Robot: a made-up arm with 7 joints. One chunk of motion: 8 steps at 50 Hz.
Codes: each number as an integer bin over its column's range. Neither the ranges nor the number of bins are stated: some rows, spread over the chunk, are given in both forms.
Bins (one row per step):
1: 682 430 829 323 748 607
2: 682 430 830 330 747 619
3: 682 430 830 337 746 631
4: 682 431 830 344 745 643
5: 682 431 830 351 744 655
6: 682 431 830 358 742 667
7: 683 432 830 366 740 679
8: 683 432 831 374 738 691
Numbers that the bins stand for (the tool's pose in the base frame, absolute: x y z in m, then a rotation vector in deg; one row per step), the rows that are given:
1: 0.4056 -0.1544 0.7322 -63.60 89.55 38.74
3: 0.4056 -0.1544 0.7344 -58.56 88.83 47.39
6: 0.4056 -0.1522 0.7344 -50.99 87.39 60.36
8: 0.4078 -0.1500 0.7367 -45.23 85.95 69.01
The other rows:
2: 0.4056 -0.1544 0.7344 -61.08 89.19 43.06
4: 0.4056 -0.1522 0.7344 -56.04 88.47 51.71
5: 0.4056 -0.1522 0.7344 -53.51 88.11 56.04
7: 0.4078 -0.1500 0.7344 -48.11 86.67 64.68

